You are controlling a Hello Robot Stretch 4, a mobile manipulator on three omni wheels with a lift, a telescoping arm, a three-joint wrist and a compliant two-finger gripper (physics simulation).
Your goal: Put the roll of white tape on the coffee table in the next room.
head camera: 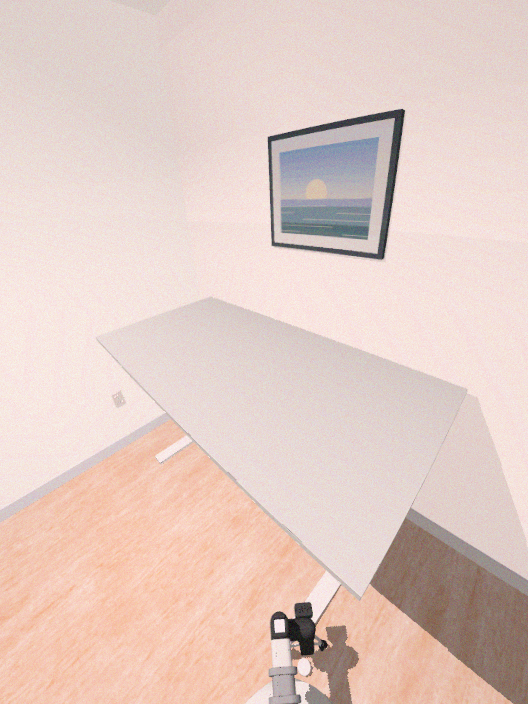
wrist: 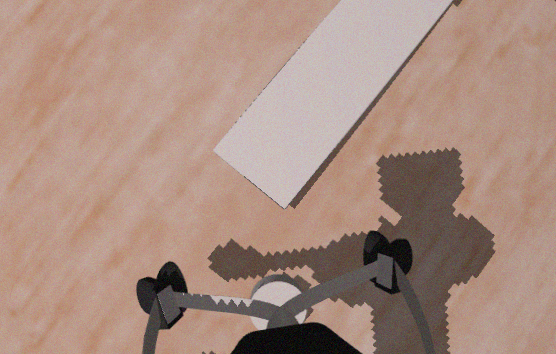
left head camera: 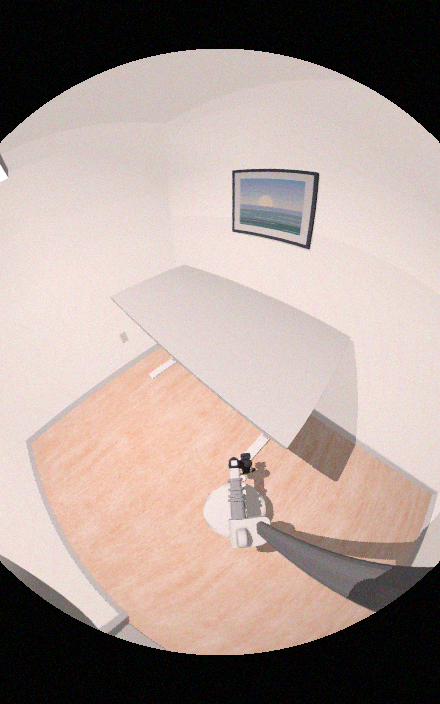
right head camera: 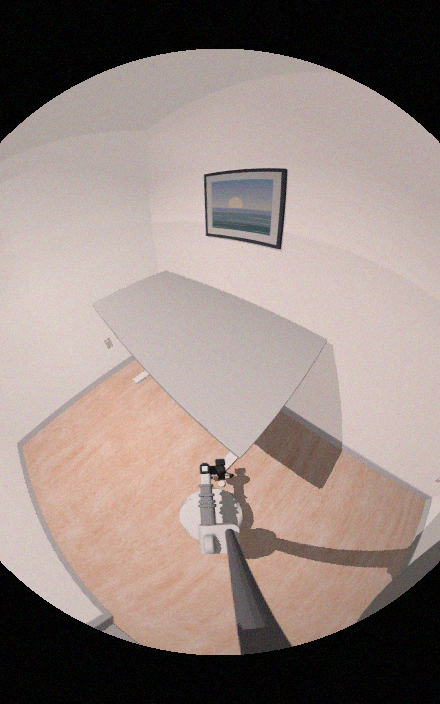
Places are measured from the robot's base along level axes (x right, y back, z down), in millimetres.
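Pixels of known places: gripper, fingertip midpoint: (wrist: 274, 268).
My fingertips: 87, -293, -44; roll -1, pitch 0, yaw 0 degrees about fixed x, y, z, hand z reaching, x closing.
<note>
Behind a point stands the place of what it marks, as x, y, z.
The roll of white tape (head camera: 305, 666) @[90, -244, 3] (right head camera: 222, 483) @[96, -240, 4] (wrist: 280, 291) @[89, -259, 3] lies flat on the floor near the robot's base. In the wrist view the gripper's linkage partly covers it. My gripper (head camera: 308, 646) @[87, -293, -45] (left head camera: 246, 469) @[87, -293, -45] (right head camera: 222, 475) @[87, -293, -45] (wrist: 274, 268) @[87, -293, -45] points down and is open, with its two fingertips wide apart. In the wrist view the tape shows between and slightly below the fingertips, with nothing gripped; how high the fingertips are above the floor is hard to tell. No coffee table can be made out in these views.
A large light grey table (head camera: 295, 409) @[99, -719, -923] (left head camera: 233, 332) @[31, -807, -923] (right head camera: 212, 342) @[92, -767, -923] stands ahead against the wall. Its white foot (head camera: 322, 594) (left head camera: 257, 445) (wrist: 320, 100) lies on the floor just beyond the tape. A framed sunset picture (head camera: 326, 187) @[292, -1241, -1539] hangs above. Walls surround the wooden floor (head camera: 142, 568) @[-669, -628, 27].
</note>
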